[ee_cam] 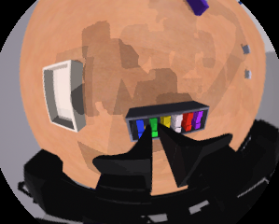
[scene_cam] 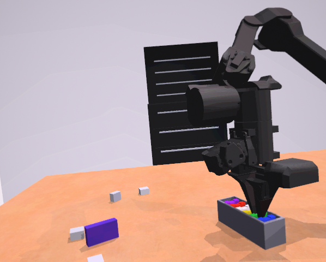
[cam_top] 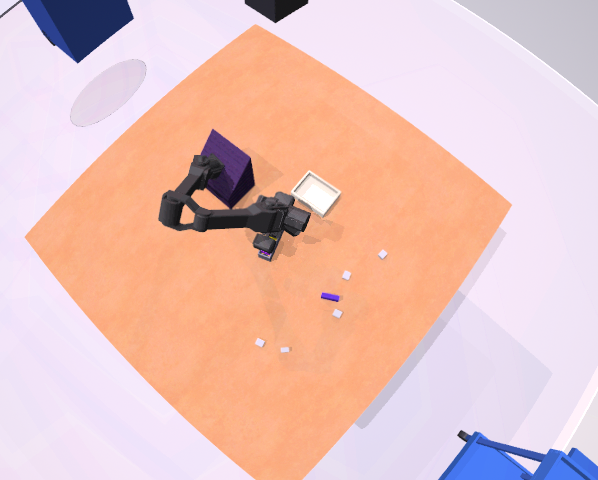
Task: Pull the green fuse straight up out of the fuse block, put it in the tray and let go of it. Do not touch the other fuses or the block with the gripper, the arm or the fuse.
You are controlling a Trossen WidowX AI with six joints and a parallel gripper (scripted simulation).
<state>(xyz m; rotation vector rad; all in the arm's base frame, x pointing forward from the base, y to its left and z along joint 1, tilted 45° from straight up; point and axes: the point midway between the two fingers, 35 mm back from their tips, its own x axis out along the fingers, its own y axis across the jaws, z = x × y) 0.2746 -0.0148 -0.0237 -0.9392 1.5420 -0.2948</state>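
Now: gripper tip 19 cm to the right of the white tray, 3 cm above it and 1 cm past it. The rest, counted from my gripper tip: green fuse (1 cm below).
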